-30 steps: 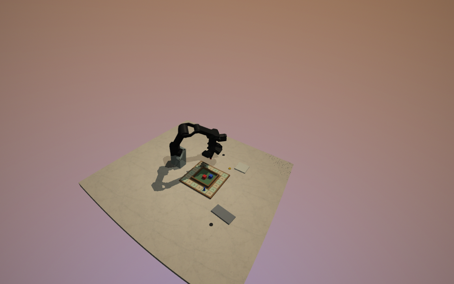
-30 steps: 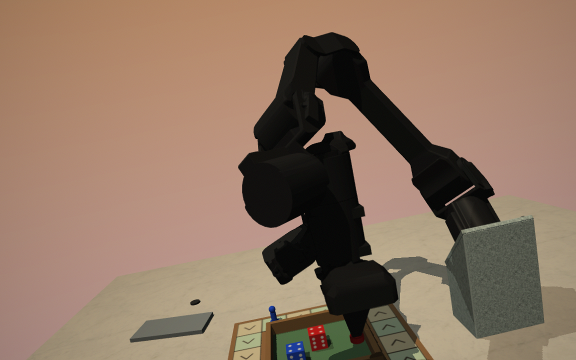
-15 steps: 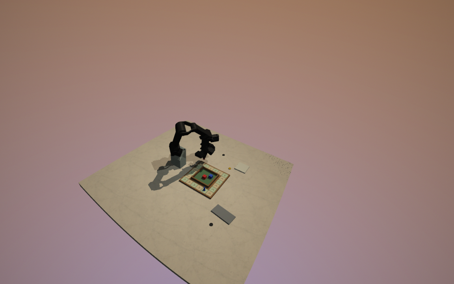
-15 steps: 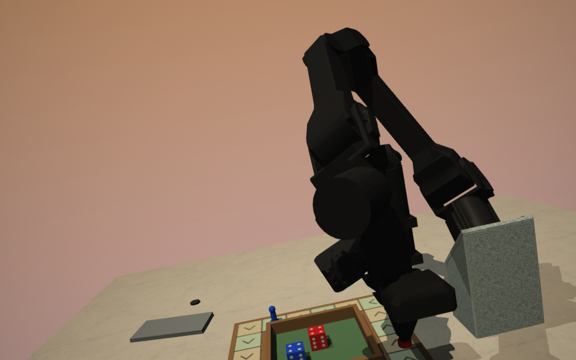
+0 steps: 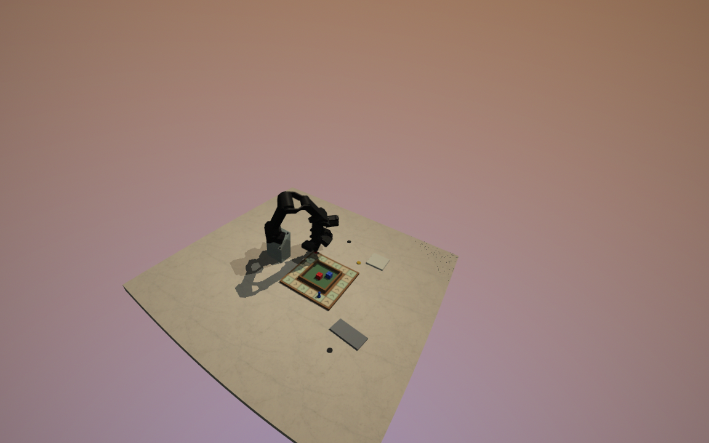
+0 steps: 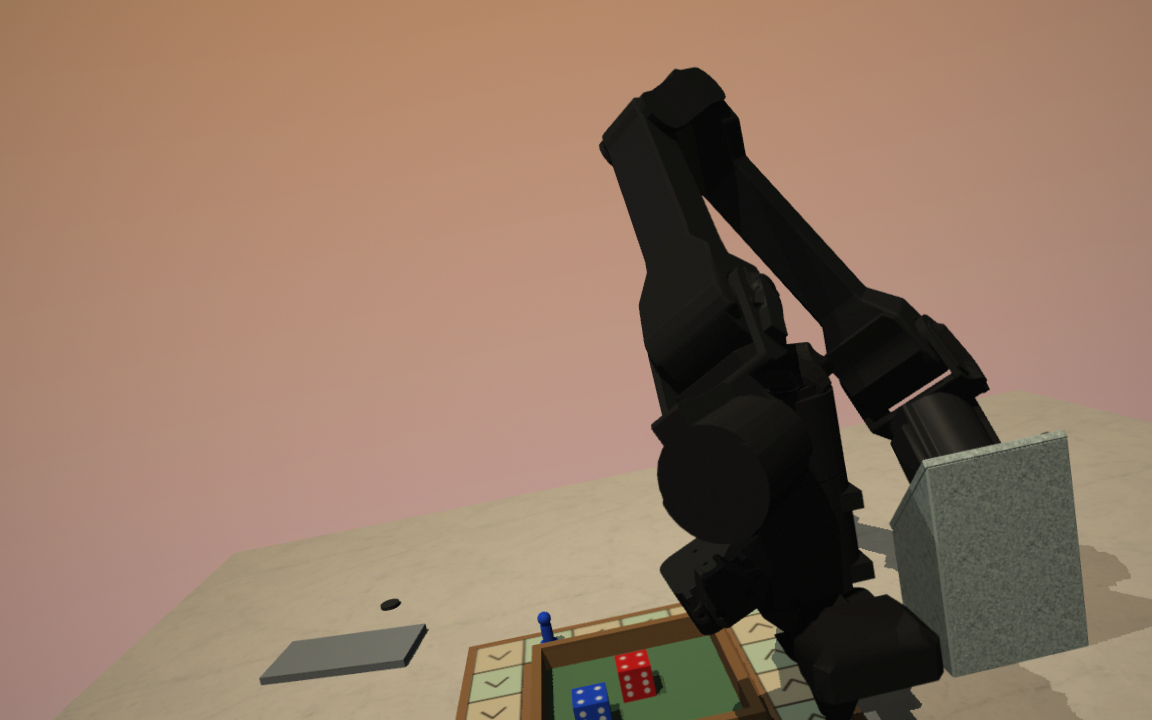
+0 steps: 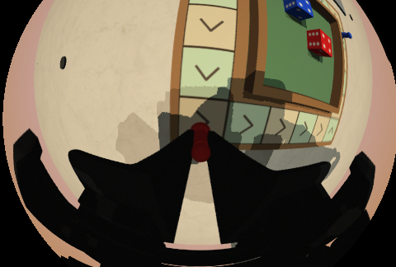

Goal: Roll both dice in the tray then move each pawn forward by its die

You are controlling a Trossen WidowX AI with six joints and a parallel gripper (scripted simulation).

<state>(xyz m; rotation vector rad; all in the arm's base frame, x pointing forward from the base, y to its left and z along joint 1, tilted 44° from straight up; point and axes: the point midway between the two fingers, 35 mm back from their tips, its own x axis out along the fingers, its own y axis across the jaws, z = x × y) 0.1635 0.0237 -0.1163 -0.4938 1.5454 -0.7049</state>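
The blue pawn is 240 mm to the right of my gripper tip, 150 mm ahead of it and 20 mm below it. Round my gripper tip: small yellow disc: 220 mm ahead, 80 mm to the left, 40 mm below; then green tray: 120 mm to the right, 100 mm ahead, 40 mm below; then red pawn: 10 mm above.
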